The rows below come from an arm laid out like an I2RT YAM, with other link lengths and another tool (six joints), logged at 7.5 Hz.
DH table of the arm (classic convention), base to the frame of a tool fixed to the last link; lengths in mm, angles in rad. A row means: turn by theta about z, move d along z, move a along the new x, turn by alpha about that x. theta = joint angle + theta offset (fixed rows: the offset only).
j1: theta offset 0  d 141.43  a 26  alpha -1.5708
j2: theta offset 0  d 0  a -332.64  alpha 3.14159
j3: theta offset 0.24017  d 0  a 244.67  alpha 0
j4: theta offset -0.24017  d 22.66  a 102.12  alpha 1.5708
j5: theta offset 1.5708  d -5.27  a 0  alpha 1.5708
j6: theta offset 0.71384  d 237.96  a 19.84  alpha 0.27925
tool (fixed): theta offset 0  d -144.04  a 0  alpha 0
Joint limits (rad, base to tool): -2.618..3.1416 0..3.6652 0..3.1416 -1.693..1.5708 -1.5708..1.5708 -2.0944..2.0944
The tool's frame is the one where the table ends.
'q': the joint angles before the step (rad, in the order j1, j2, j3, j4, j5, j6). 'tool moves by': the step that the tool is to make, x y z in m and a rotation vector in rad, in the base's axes. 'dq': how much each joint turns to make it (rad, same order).
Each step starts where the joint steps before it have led.
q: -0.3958 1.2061 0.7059 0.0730 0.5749 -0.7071
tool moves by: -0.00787 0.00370 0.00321 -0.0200 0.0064 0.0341
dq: 0.0001 -0.0431 -0.0225 0.0020 -0.0227 -0.0389
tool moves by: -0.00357 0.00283 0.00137 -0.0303 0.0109 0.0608
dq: -0.0001 -0.0327 -0.0311 0.0310 -0.0442 -0.0612
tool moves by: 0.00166 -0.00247 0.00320 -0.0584 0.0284 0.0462
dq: -0.0019 -0.0015 -0.0210 0.0579 -0.0227 -0.0881
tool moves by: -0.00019 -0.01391 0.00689 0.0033 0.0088 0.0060
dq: -0.0589 0.0194 0.0388 -0.0181 -0.0611 -0.0243
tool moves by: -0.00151 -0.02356 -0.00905 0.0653 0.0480 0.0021
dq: -0.1007 0.0651 0.0505 -0.0570 -0.1080 -0.0059
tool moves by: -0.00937 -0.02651 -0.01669 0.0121 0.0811 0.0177
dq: -0.1036 0.0647 -0.0030 0.0171 -0.0951 -0.0867
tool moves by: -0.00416 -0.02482 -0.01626 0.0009 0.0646 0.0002
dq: -0.0713 0.0815 0.0014 0.0438 -0.0451 -0.0702
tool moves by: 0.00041 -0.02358 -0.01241 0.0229 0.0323 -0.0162
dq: -0.0539 0.0860 0.0339 0.0167 -0.0302 -0.0236
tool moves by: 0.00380 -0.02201 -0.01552 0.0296 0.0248 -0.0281
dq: -0.0355 0.0950 0.0402 0.0165 -0.0077 -0.0016
